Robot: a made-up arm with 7 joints.
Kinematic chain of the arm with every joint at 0, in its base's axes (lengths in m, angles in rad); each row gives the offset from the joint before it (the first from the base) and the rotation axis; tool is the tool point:
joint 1: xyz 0 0 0 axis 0 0.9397 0.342
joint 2: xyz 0 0 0 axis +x
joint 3: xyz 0 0 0 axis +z
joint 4: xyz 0.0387 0 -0.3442 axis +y
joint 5: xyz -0.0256 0 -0.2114 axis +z
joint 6: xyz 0 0 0 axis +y
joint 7: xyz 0 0 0 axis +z
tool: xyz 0 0 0
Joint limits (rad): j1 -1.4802..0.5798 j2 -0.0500..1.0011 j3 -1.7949..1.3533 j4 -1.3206..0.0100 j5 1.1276..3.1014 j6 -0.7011..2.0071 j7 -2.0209..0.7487
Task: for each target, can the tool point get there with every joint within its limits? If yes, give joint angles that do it. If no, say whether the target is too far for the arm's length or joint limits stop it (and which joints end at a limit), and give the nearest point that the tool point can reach.
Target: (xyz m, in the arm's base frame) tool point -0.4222 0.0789 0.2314
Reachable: no: joint limits stop it (at a limit: joint 1, joint 2, joint 3, joint 4) | nearest point -0.3045 0.1936 -0.3219 | short by 0.577 m
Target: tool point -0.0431 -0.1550 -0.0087
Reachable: no: joint limits stop it (at a limit: joint 1, joint 2, joint 3, joint 4) | nearest point -0.2076 -0.2786 -0.3363 | short by 0.387 m
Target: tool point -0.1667 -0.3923 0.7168
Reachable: no: too far | nearest point 0.3842 -0.2727 0.1088 | short by 0.829 m
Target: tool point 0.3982 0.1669 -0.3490
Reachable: yes | joints -0.6076 0.3444 0.3573 -0.4835 2.2485 0.8838 -1.0065
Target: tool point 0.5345 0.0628 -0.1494
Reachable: yes | joints -1.2195 0.5058 -1.1879 -0.3418 2.8766 -0.0641 -0.8516
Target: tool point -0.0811 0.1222 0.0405
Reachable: no: joint limits stop it (at a limit: joint 1, joint 2, joint 3, joint 4) | nearest point -0.0637 0.4784 -0.0287 | short by 0.363 m
